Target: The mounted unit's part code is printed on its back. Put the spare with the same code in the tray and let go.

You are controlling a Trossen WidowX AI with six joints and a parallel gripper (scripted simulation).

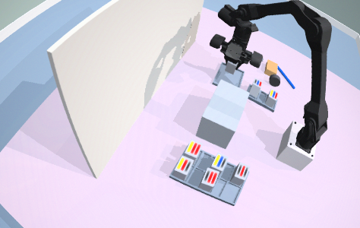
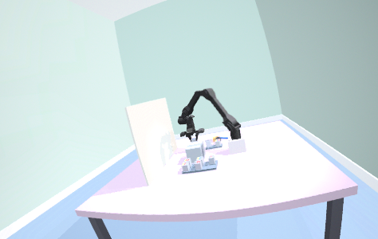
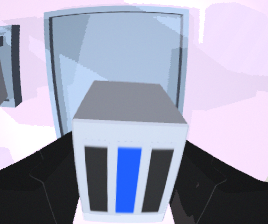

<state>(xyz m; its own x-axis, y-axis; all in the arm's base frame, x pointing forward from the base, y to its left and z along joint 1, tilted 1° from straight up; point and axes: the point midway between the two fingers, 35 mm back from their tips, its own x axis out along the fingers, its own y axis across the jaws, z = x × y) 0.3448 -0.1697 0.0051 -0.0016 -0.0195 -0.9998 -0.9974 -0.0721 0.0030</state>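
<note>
The shallow grey tray is 1 cm behind my gripper tip and 5 cm below it. Round my gripper tip: small rack 15 cm behind, 1 cm to the left, 5 cm below; black cylinder 17 cm behind, 10 cm to the right, 3 cm below; spare block 2 cm above.
</note>
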